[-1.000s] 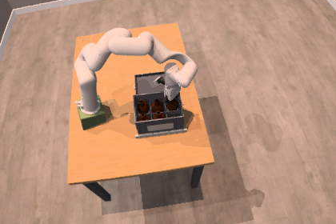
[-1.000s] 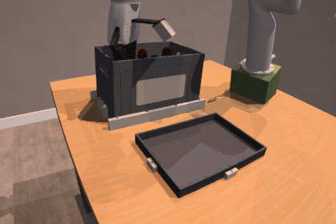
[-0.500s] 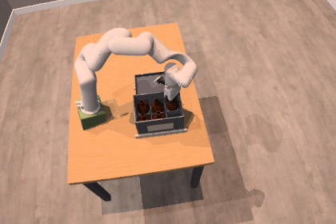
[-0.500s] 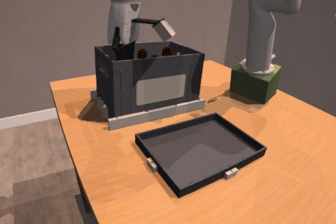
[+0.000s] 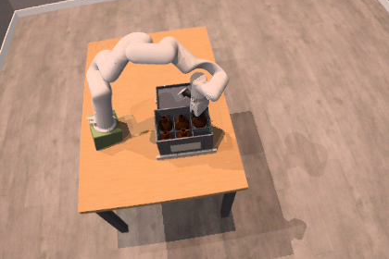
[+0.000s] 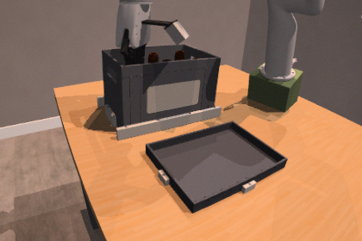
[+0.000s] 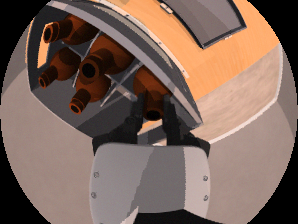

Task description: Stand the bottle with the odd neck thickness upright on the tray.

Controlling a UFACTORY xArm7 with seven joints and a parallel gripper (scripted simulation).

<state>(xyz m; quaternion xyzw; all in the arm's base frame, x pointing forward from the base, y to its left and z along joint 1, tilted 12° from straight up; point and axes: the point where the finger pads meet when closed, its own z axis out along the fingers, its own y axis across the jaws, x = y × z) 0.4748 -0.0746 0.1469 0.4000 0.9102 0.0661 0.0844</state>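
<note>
The glass bottle is 7 cm below my hand. The rest, counted from my hand: crate: 9 cm behind, 7 cm below, 4 cm to the right; dark tray: 23 cm to the left, 15 cm below, 9 cm behind.
</note>
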